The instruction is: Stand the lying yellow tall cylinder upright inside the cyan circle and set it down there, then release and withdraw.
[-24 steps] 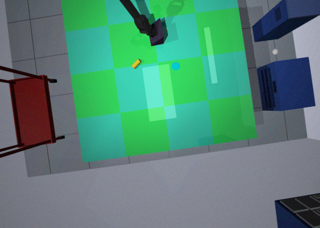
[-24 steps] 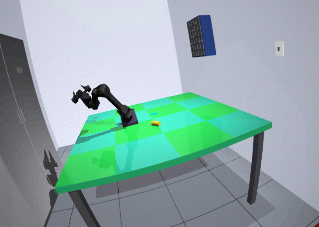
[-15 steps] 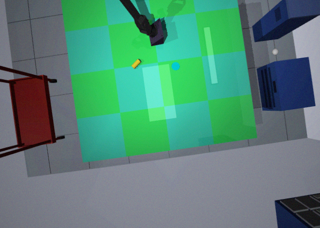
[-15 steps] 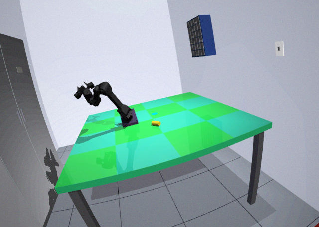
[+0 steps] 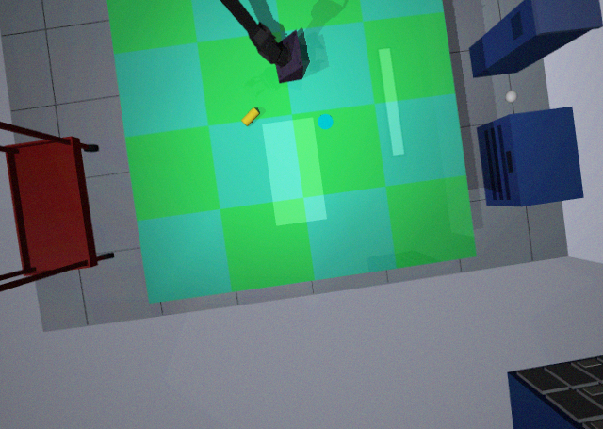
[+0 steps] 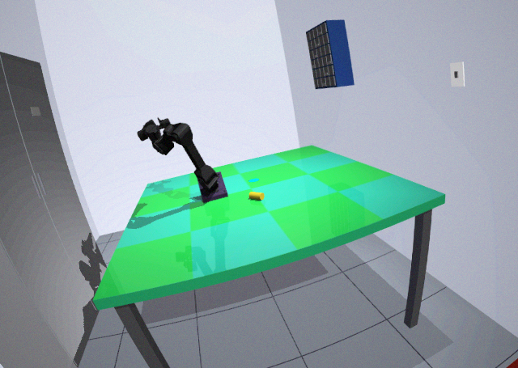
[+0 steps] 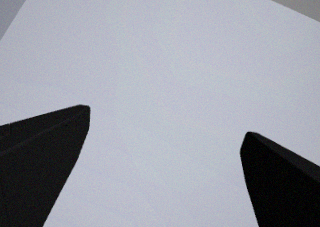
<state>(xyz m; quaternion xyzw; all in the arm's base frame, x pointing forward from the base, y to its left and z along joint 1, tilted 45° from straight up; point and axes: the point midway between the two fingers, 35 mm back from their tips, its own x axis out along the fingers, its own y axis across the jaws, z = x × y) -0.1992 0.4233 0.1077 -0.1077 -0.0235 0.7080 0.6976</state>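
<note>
Right now my gripper tip is 43 cm to the left of the yellow tall cylinder, 43 cm above it and 39 cm short of it. Also, from my gripper tip: cyan circle 47 cm ahead, 44 cm below, 15 cm to the right.
</note>
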